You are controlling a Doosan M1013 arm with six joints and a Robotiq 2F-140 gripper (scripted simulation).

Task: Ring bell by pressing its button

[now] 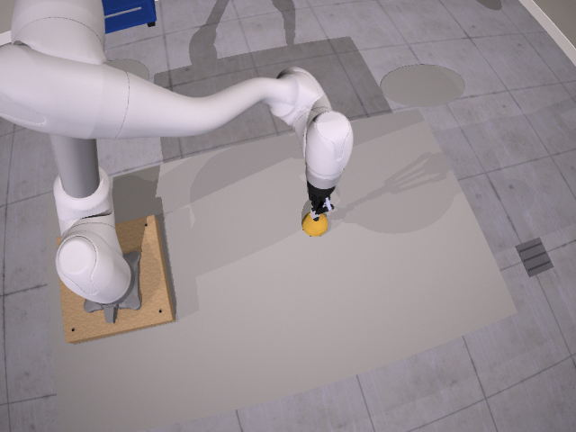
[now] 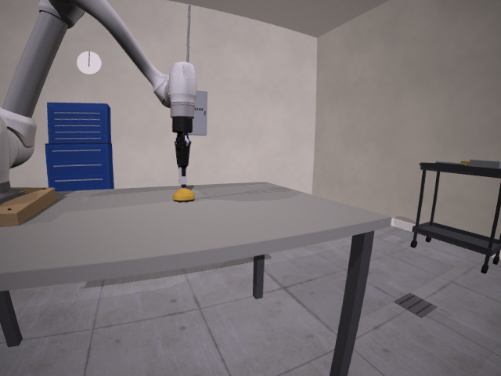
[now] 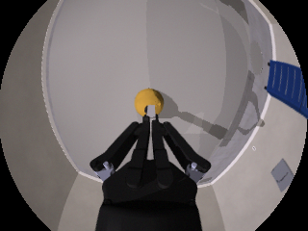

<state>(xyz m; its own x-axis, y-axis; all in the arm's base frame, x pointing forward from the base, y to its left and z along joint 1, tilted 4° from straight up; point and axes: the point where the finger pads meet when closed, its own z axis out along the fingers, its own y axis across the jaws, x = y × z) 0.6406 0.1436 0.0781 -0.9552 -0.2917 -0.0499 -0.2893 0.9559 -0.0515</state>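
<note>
My hand is 1 cm to the left of the small dark button and 4 cm above it. Round my hand: yellow dome bell 1 cm to the right, 6 cm below.
</note>
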